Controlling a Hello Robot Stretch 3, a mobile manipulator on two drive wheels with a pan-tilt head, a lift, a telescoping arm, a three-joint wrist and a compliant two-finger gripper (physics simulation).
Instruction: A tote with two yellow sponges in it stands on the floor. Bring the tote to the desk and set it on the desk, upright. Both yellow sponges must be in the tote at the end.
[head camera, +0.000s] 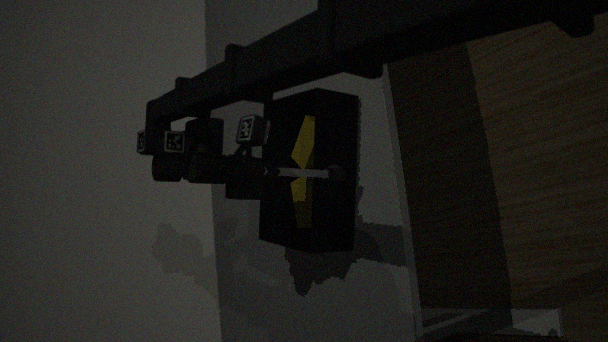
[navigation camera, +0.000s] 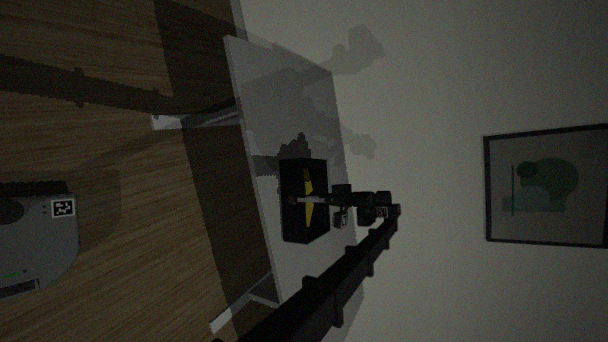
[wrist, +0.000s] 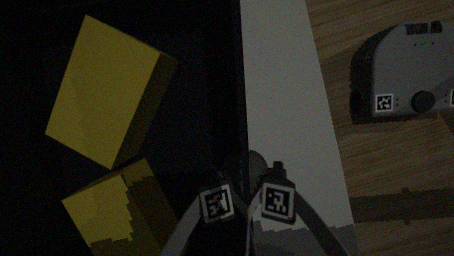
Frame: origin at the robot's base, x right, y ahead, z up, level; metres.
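Where they show: gripper, fingertip midpoint: (head camera: 341, 175) (navigation camera: 289, 198); robot's base at its link origin: (navigation camera: 6, 210) (wrist: 390, 98).
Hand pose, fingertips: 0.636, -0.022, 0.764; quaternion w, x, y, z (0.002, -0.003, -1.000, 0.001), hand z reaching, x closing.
Each offset is from my fingertips to the top centre of the thing, as dx, dy, dz. Level surfaces: height alone.
The black tote @[+0.096, -0.008, +0.066] (head camera: 335, 125) (navigation camera: 292, 175) (wrist: 232, 60) is upright over the white desk @[dz -0.044] (head camera: 382, 150) (navigation camera: 265, 95) (wrist: 285, 75). Its shadow lies close beside it; whether its bottom touches the desk top is too dark to tell. One yellow sponge @[+0.104, -0.068, +0.011] (head camera: 306, 137) (navigation camera: 308, 184) (wrist: 105, 90) and a second yellow sponge @[+0.110, +0.053, +0.011] (head camera: 298, 191) (navigation camera: 309, 216) (wrist: 102, 215) lie inside the tote. My gripper (head camera: 336, 172) (navigation camera: 293, 200) (wrist: 243, 168) is shut on the tote's wall on the side toward my base, one finger inside and one outside.
My base (navigation camera: 50, 240) (wrist: 410, 75) stands on the wooden floor @[dz -0.764] (navigation camera: 125, 200) in front of the desk. My arm (head camera: 300, 55) (navigation camera: 320, 300) reaches over the desk. The wall (head camera: 100, 125) (navigation camera: 425, 125) is behind the desk, with a framed picture (navigation camera: 545, 185) on it.
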